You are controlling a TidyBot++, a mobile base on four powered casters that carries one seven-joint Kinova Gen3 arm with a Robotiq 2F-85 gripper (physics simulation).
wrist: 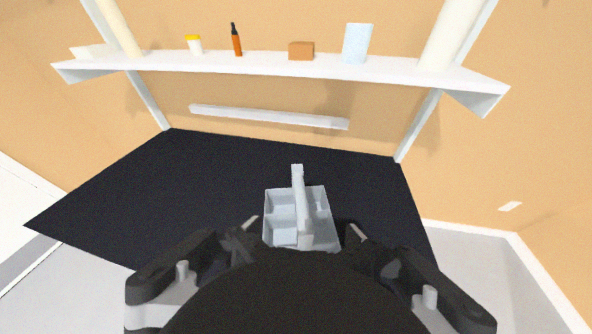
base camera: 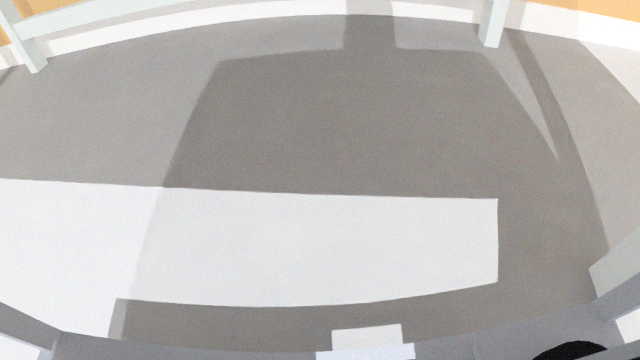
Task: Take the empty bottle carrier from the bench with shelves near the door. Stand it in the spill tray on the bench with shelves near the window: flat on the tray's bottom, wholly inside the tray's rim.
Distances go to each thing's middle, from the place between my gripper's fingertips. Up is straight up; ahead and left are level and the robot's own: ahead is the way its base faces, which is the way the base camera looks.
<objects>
I see the grey bottle carrier [wrist: 299,217] 250 mm below my hand, 130 mm ahead of it and 10 mm to the left of it.
</objects>
